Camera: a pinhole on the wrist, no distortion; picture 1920 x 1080 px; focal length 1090.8 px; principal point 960.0 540.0 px. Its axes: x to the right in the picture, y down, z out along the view. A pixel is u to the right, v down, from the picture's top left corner.
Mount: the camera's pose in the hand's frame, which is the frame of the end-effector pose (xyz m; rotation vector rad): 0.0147 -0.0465 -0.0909 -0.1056 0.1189 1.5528
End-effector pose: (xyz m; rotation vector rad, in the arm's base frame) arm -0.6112 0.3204 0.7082 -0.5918 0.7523 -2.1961
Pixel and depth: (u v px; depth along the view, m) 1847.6 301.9 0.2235
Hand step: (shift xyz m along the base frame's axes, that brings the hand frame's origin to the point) 0.1004 -0.1789 -0.0223
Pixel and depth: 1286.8 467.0 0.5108
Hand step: 0.2891 -0.2724 0.1757
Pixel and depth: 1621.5 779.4 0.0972
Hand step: 0.0140 -0.0100 -0.0204
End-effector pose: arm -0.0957 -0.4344 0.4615 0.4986 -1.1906 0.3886
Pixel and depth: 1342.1 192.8 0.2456
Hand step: -0.1157 -0.0153 0.1427
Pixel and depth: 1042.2 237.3 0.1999
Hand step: -0.0555 -0.0597 0.0975
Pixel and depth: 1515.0 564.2 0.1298
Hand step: -0.0374 0.0156 0.0274
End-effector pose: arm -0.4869 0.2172 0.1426 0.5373 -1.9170 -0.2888
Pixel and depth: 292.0 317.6 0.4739
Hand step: -0.3577 -0.3070 -0.1932
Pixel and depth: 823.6 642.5 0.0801
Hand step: 0.0172 -0.0424 -0.0093
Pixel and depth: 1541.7 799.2 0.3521
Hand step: -0.2362 0.1861 -0.0593
